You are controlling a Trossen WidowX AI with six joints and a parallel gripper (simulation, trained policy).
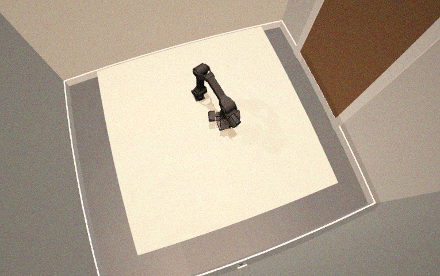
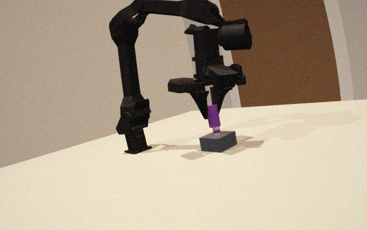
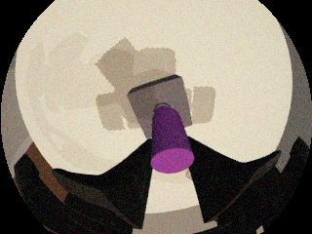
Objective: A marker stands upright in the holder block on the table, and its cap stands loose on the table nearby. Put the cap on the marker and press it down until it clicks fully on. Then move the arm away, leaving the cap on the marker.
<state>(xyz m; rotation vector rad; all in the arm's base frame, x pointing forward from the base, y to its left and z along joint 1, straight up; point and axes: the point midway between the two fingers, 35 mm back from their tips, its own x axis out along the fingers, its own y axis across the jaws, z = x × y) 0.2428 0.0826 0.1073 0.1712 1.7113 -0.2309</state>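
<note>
Now: gripper tip 10 mm short of the purple marker cap and 10 mm below it. Round my gripper tip: dark grey holder block 10 mm ahead, 60 mm below.
</note>
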